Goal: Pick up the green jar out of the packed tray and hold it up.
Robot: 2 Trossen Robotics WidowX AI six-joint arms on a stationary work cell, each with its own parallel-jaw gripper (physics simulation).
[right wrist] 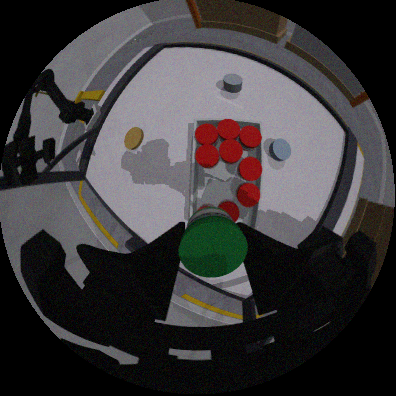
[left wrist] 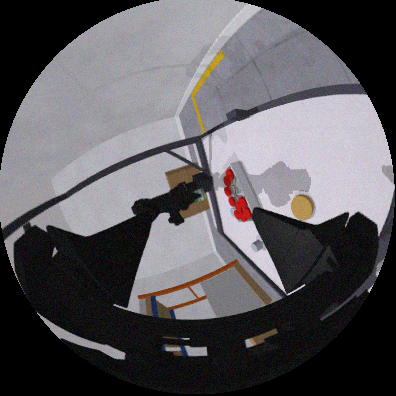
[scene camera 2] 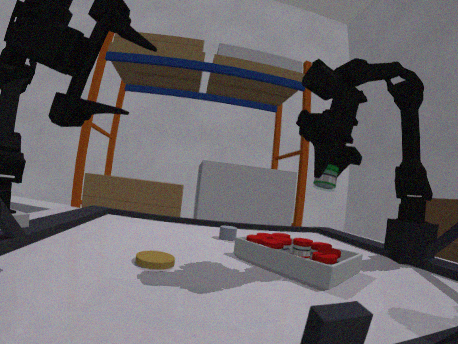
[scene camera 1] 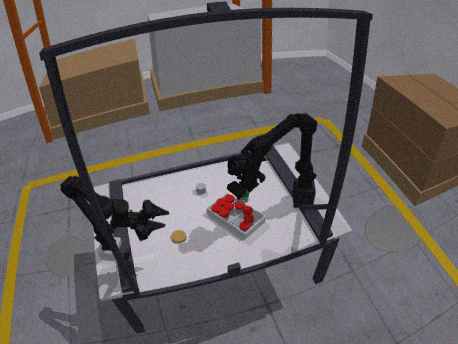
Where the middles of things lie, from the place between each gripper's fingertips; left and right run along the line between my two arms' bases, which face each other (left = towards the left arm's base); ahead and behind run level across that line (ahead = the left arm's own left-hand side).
The green jar (right wrist: 212,244) lies 10 cm ahead of my left hand, 34 cm to the right of it and 8 cm below it.
Now: right hand 1 cm to the left of the green jar and 1 cm below it.
